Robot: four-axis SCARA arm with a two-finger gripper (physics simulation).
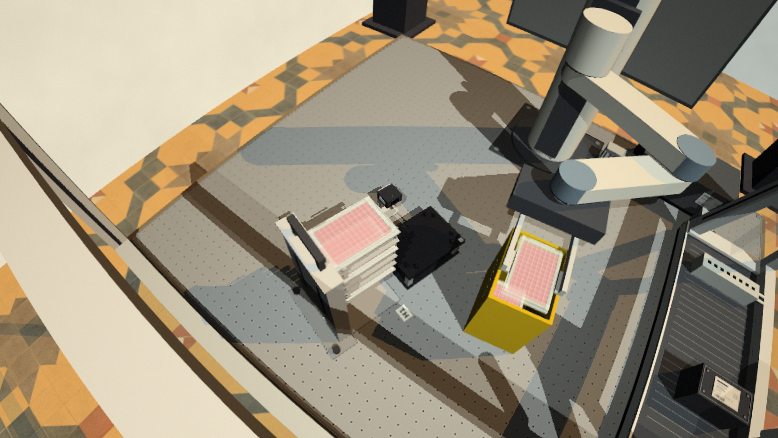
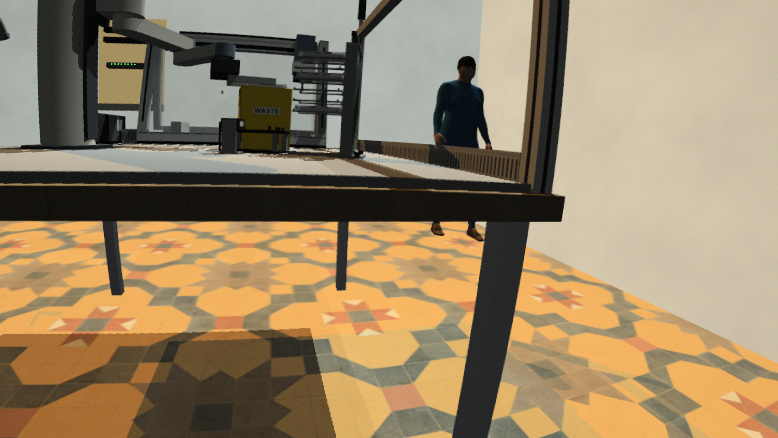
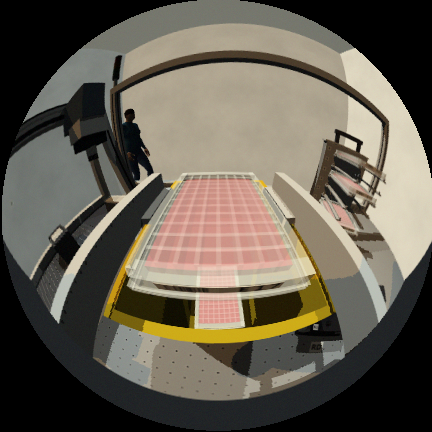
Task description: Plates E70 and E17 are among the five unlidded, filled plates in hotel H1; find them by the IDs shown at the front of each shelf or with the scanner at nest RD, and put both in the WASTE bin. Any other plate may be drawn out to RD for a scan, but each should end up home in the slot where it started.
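Places are measured from the arm's base along level axes (x back, y left, z down), in millimetres.
Pixels of known places: gripper, between the fingertips: (image 1: 532, 280) (image 2: 273, 83) (image 3: 217, 180); arm's base, origin of its link: (image 1: 548, 148).
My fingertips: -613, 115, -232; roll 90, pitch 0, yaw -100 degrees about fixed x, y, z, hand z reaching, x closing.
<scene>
Ahead of a thing's pixels: the offset from my fingertips to its top centre, as dx, dy, dz. Level surfaces: height alone.
My gripper (image 1: 532, 278) (image 3: 217, 180) is shut on a clear-walled plate with pink wells @(+23, -4, +4) (image 1: 536, 261) (image 3: 220, 225), one finger along each long side. The plate is level over the mouth of the yellow WASTE bin @(+25, -6, +19) (image 1: 509, 326) (image 2: 250, 99) (image 3: 215, 334); no ID is readable on it. Another pink plate (image 1: 506, 293) (image 3: 219, 312) shows lower down inside the bin, partly hidden by the held one. Hotel H1 (image 1: 338, 307) (image 2: 349, 108) (image 3: 322, 167) holds a stack of plates on its shelves, with a pink plate @(-132, -287, -49) (image 1: 353, 231) on top. Their IDs are not readable.
The black nest RD @(+38, -238, +149) (image 1: 430, 244) stands between hotel and bin, with a small black scanner box @(+88, -364, +135) (image 1: 389, 194) behind it. The arm's column (image 1: 560, 119) is at the back. A dark rail bed @(dz +170) (image 1: 713, 321) runs along the right. A person (image 2: 462, 111) (image 3: 134, 140) stands beyond the table.
</scene>
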